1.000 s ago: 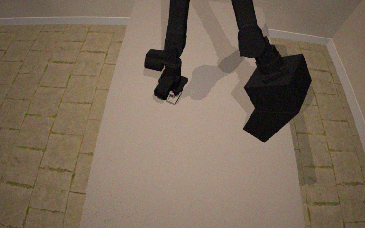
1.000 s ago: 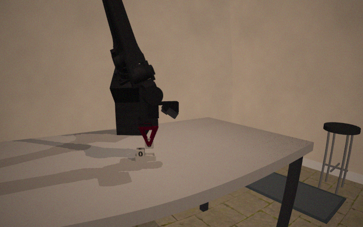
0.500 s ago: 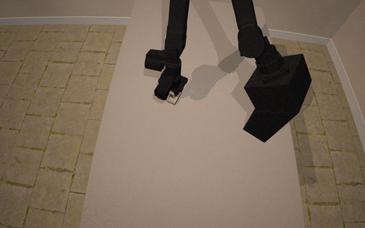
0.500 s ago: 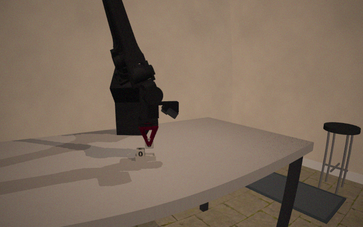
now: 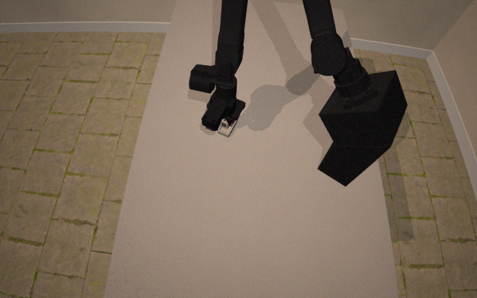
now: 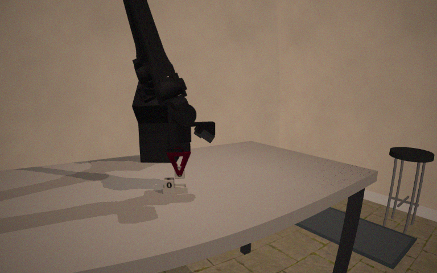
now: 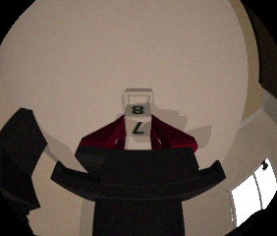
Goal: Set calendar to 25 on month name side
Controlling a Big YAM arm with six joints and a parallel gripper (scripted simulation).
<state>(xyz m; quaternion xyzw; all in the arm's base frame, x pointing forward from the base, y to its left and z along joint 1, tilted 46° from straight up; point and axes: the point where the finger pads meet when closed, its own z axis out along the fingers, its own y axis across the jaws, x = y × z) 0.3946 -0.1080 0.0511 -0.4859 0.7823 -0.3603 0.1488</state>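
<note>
My hand is 1 cm past the pale tray, 1 cm to the left of it and 5 cm above it.
</note>
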